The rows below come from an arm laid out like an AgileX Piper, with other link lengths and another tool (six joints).
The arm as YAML. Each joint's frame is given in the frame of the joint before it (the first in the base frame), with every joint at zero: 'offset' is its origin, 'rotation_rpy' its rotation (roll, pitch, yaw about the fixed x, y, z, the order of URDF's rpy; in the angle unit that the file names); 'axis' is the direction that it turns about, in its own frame. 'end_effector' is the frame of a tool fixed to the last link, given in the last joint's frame.
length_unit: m
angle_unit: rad
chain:
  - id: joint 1
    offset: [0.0, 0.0, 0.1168]
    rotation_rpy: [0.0, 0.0, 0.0]
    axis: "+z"
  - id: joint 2
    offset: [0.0, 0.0, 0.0]
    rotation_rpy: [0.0, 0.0, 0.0]
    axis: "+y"
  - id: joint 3
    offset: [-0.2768, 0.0, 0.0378]
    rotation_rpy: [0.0, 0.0, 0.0]
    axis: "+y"
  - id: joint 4
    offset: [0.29, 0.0, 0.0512]
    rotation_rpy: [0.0, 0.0, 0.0]
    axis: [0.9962, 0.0, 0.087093]
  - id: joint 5
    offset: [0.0, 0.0, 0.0]
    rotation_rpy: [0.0, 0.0, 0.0]
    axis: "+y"
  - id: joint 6
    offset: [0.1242, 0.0, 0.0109]
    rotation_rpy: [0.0, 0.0, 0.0]
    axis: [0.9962, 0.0, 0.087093]
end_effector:
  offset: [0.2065, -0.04, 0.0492]
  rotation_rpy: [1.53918, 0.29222, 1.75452]
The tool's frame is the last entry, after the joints.
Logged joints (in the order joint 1, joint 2, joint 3, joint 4, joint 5, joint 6), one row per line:
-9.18 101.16 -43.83 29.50 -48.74 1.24
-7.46 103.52 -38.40 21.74 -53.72 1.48
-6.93 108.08 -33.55 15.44 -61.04 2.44
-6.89 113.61 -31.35 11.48 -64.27 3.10
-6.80 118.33 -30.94 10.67 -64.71 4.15
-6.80 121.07 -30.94 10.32 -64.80 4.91
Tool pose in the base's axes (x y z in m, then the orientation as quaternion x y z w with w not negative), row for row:
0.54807 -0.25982 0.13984 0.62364 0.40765 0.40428 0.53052
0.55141 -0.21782 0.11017 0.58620 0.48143 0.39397 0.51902
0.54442 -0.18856 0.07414 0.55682 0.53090 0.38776 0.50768
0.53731 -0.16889 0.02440 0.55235 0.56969 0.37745 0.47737
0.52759 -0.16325 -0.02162 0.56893 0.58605 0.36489 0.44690
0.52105 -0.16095 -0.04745 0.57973 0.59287 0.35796 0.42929
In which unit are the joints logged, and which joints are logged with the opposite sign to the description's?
The joints are logged in degrees. Opposite sign: none.
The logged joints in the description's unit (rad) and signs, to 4 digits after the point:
-0.1602 1.7656 -0.7650 0.5149 -0.8507 0.0216
-0.1302 1.8068 -0.6702 0.3794 -0.9376 0.0258
-0.1210 1.8864 -0.5856 0.2695 -1.0653 0.0426
-0.1203 1.9829 -0.5472 0.2004 -1.1217 0.0541
-0.1187 2.0652 -0.5400 0.1862 -1.1294 0.0724
-0.1187 2.1131 -0.5400 0.1801 -1.1310 0.0857

